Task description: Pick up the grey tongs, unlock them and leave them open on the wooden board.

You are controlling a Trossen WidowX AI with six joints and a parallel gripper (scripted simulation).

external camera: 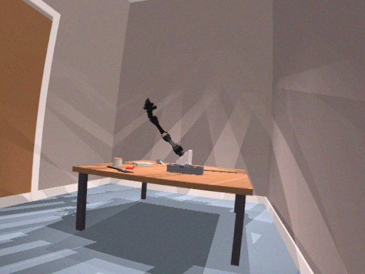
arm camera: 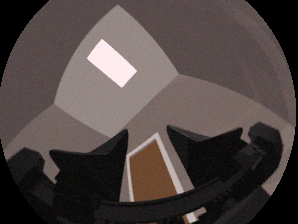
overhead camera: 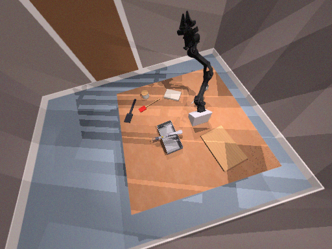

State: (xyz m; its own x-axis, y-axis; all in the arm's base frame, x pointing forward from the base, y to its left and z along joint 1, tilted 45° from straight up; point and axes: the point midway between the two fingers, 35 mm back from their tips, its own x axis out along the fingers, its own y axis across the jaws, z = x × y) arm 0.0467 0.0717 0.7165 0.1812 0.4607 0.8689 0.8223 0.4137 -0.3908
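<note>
Right now the yellow lock piece is 47 cm ahead of my gripper tip, 52 cm to the left of it and 65 cm below it. Also, from my gripper tip: red spatula: 48 cm ahead, 8 cm to the left, 71 cm below; flat white block: 16 cm ahead, 7 cm to the left, 70 cm below; small cup: 45 cm ahead, 7 cm to the right, 68 cm below.
</note>
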